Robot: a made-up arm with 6 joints. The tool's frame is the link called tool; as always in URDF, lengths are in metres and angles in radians.
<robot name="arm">
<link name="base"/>
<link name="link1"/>
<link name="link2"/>
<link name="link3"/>
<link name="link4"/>
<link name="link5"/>
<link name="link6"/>
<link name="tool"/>
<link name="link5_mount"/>
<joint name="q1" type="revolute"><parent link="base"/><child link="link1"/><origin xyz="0 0 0.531"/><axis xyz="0 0 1"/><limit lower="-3.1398" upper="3.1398"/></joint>
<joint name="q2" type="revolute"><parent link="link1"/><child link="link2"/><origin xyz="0 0 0"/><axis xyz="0 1 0"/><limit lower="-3.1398" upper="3.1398"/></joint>
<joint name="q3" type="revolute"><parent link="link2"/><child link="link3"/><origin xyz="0 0 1.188"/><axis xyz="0 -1 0"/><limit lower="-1.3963" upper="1.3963"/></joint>
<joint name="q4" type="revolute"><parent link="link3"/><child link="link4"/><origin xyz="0 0 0"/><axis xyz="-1 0 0"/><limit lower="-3.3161" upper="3.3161"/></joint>
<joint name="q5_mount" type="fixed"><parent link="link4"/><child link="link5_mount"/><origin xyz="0.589 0 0"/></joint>
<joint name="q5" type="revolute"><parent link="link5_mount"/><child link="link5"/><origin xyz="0.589 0 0"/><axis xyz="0 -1 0"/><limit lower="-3.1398" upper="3.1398"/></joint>
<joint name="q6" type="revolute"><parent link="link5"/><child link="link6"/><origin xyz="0 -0.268 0"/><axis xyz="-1 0 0"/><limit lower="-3.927" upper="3.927"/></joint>
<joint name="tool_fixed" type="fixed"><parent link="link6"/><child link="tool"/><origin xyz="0 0 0"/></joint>
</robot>
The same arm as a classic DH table. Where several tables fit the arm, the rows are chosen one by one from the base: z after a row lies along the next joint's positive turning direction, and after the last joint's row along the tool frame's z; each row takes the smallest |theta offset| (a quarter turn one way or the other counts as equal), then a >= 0, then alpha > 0; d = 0 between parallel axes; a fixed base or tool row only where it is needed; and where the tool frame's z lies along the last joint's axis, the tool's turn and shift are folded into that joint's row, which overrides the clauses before.
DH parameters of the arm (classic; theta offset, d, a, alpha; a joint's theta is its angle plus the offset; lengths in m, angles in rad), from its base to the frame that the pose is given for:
q1: 0 0.531 0 -1.5708
q2: -1.5708 0 1.188 3.1416
q3: 0 0 0 -1.5708
q4: 0 -1.178 0 1.5708
q5: 0 0.268 0 -1.5708
q6: 1.5708 0 0 1.5708
tool (fixed): -1.5708 0 0 0
Joint limits (rad, base to tool): -3.1398..3.1398 -3.1398..3.1398 -1.3963..1.3963 -3.3161..3.3161 -3.1398..3.1398 -3.927..3.927

